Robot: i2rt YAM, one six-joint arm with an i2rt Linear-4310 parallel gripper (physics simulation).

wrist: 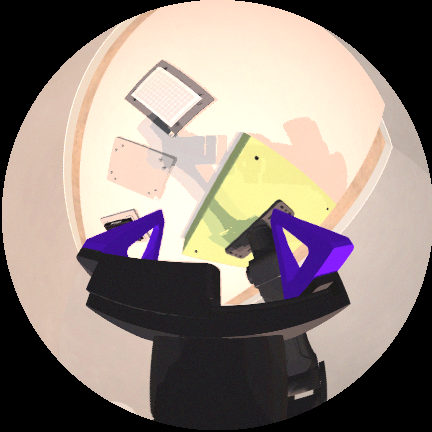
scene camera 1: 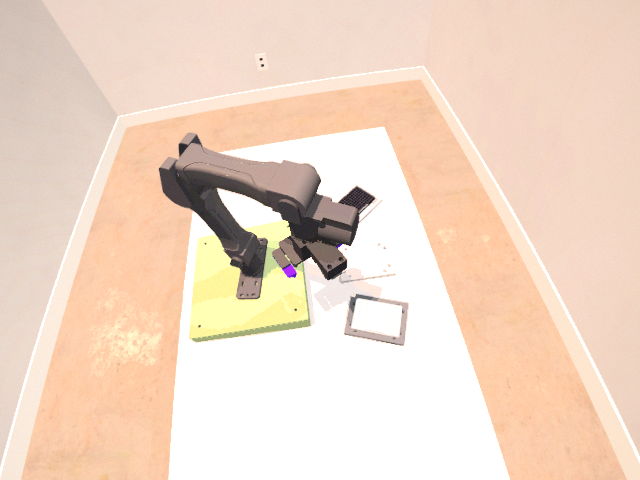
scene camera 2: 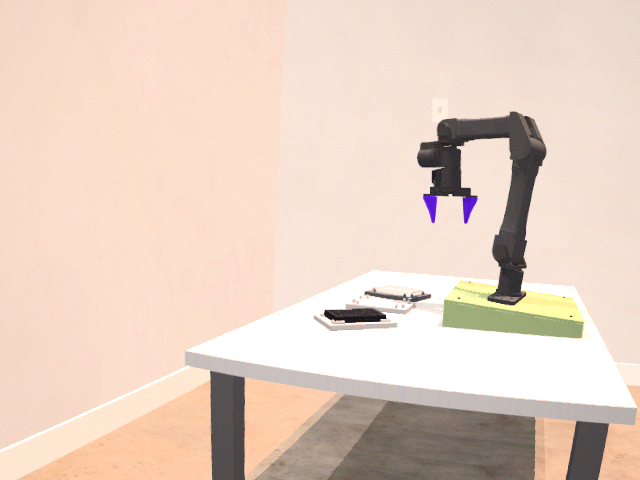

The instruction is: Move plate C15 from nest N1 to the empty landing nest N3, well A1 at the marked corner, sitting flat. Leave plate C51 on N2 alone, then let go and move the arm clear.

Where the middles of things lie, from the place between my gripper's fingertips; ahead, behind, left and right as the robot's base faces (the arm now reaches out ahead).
Right now my hand is 350 mm to the right of the black perforated plate (scene camera 2: 359, 315), 210 mm above it and 110 mm short of it. Also, from my hand: grey-framed white plate (scene camera 1: 371, 316): 210 mm below, 160 mm ahead, 50 mm to the right; landing nest (scene camera 1: 368, 260): 220 mm below, 140 mm ahead, 130 mm to the left.
